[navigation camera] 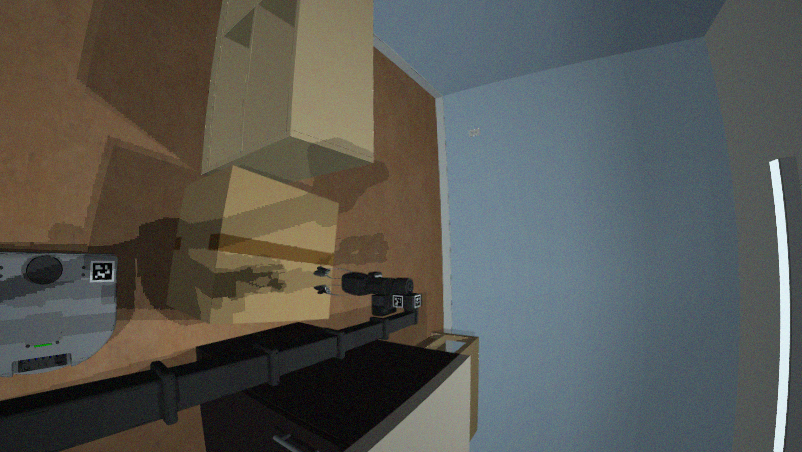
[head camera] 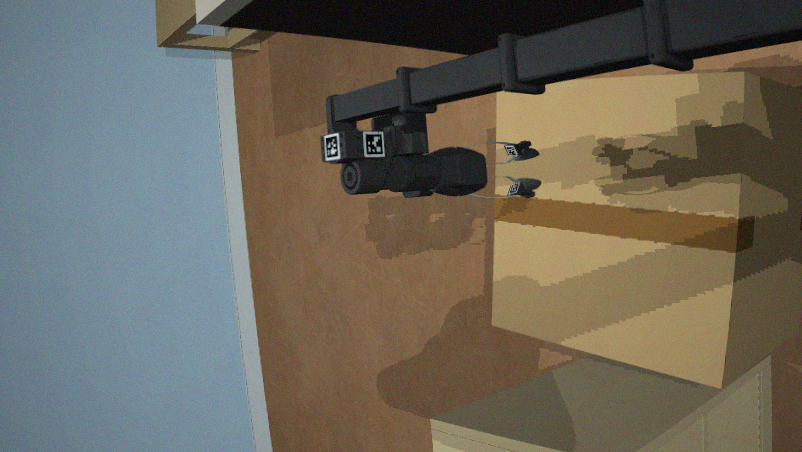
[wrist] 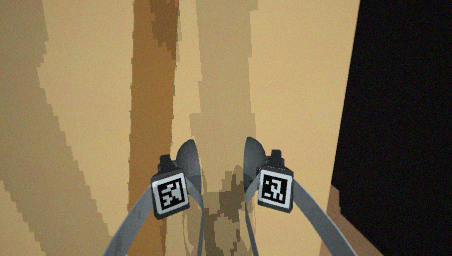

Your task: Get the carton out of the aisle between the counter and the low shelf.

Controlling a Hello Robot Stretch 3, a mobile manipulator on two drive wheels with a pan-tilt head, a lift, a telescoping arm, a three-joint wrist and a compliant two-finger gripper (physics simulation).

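Seen in the pictures: gripper, fingertip midpoint: [navigation camera: 316, 279] [head camera: 534, 169]; robot's base, origin of the base link: [navigation camera: 45, 268].
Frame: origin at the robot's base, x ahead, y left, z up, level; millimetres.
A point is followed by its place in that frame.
Note:
The carton [head camera: 595, 269] {z 406, x 147, y -621 mm} [navigation camera: 297, 230] {z 406, x 142, y -658 mm} [wrist: 300, 75] is a big tan box with a brown tape strip. It stands on the floor between the black-fronted counter [head camera: 365, 22] {z 644, x -294, y -885 mm} [navigation camera: 438, 404] {z 910, x -353, y -724 mm} [wrist: 400, 100] and the low shelf [head camera: 505, 398] {z 457, x 386, y -789 mm} [navigation camera: 331, 72] {z 610, x 638, y -594 mm}, with its corner close to the shelf. My gripper [head camera: 533, 167] {z 509, x -23, y -656 mm} [navigation camera: 320, 280] {z 509, x -23, y -656 mm} [wrist: 220, 157] {z 509, x -23, y -656 mm} is open and empty. Its fingertips are over the carton's wall-side edge, pointing back towards my base, beside the tape strip on the counter side. Its exact height above the carton top is hard to tell.
My extended arm [head camera: 460, 84] {z 865, x -97, y -461 mm} [navigation camera: 213, 373] {z 870, x -91, y -167 mm} runs along the counter side of the carton. My base [navigation camera: 61, 314] {z 160, x -115, y -38 mm} is on the carton's near side. A blue wall [head camera: 112, 224] {z 616, x 37, y -2746 mm} [navigation camera: 589, 224] {z 1367, x 285, y -2735 mm} stands beyond the wrist. A wooden frame [navigation camera: 474, 387] {z 450, x -1096, y -2426 mm} stands behind the counter by the wall.

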